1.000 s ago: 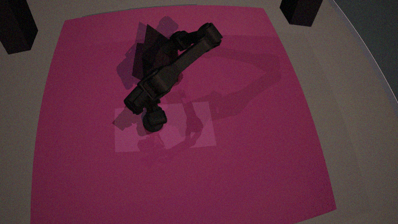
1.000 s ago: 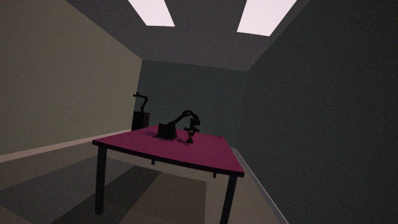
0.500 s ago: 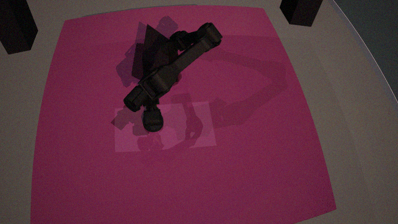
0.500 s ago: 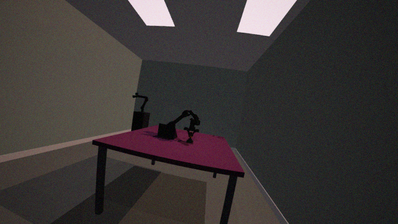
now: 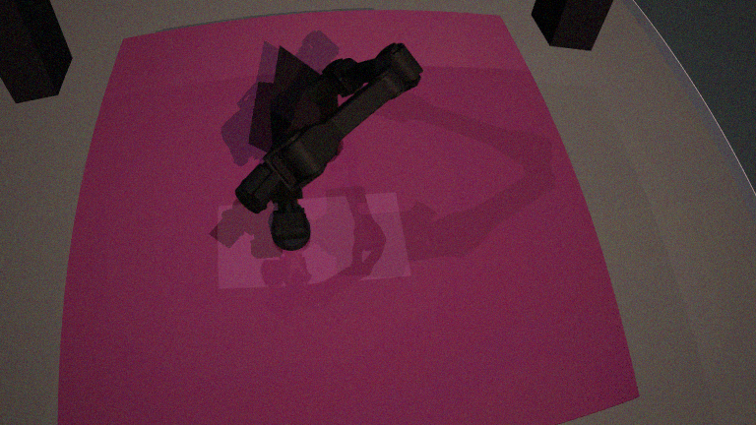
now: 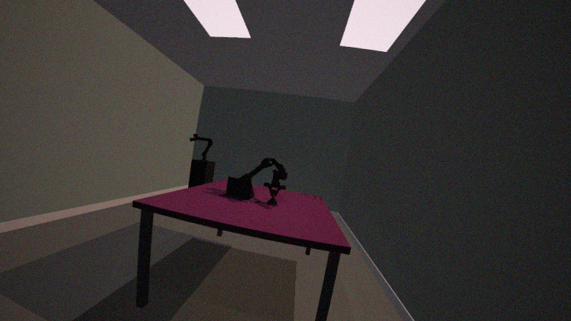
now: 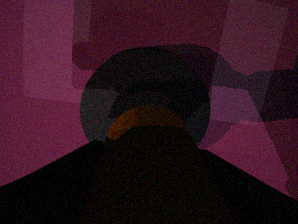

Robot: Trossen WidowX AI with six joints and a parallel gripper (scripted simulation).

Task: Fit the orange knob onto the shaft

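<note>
Now: the orange knob 20 mm above my gripper tip. Also, from my gripper tip: dark round pedestal (40 mm below).
</note>
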